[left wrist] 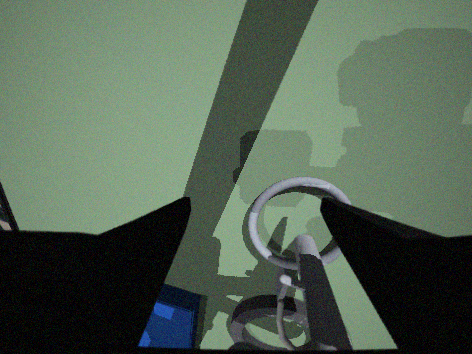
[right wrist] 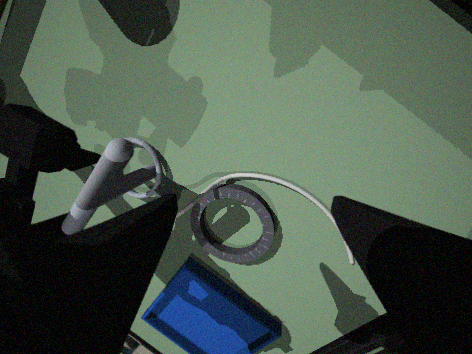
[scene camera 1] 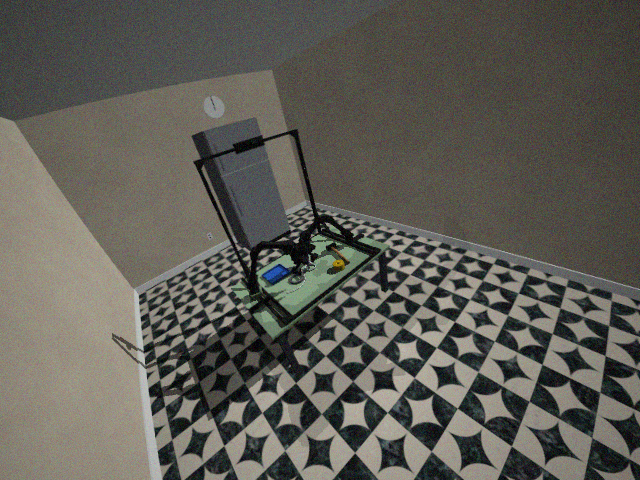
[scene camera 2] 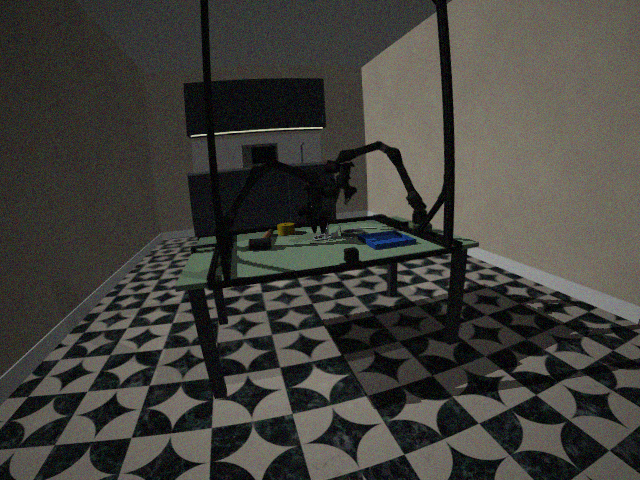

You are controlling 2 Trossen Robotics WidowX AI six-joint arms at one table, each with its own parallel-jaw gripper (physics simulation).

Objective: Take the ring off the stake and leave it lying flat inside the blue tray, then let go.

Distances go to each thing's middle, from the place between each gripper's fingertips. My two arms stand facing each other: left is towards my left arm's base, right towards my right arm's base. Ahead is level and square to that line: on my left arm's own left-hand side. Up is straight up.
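The blue tray (scene camera 2: 381,240) is 100 mm behind my left hand, 280 mm to the right of it and 30 mm below it.
From my right hand, that same blue tray is 140 mm to the right, 300 mm behind and 130 mm below. Going by its middle, the tray is nearer to my left hand than to my right hand.
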